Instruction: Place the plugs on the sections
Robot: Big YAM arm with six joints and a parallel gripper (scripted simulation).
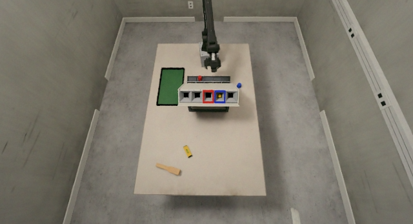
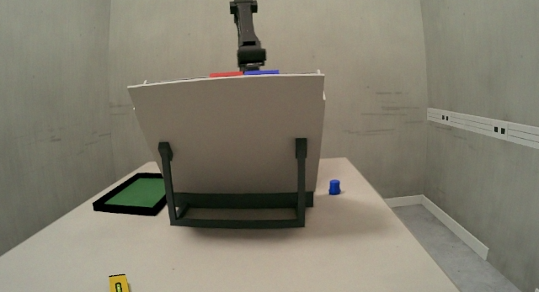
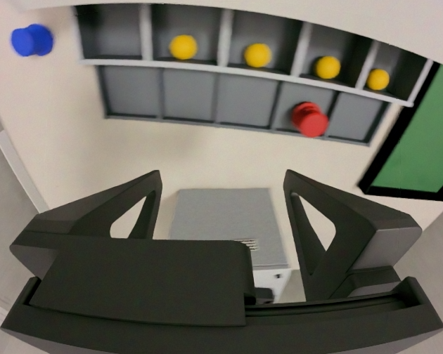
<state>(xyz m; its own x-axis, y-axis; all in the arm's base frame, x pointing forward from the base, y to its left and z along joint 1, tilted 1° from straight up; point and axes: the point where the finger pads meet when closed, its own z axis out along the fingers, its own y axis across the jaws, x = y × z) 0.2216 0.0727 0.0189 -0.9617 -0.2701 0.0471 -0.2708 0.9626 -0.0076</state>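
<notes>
The blue plug lies 30 mm ahead of my hand, 240 mm to the left of it and 150 mm below it. Also, from my hand: red plug: 20 mm ahead, 110 mm to the right, 150 mm below; then cover: 190 mm ahead, 40 mm above; then red band: 340 mm ahead, 20 mm to the left, 150 mm above.
</notes>
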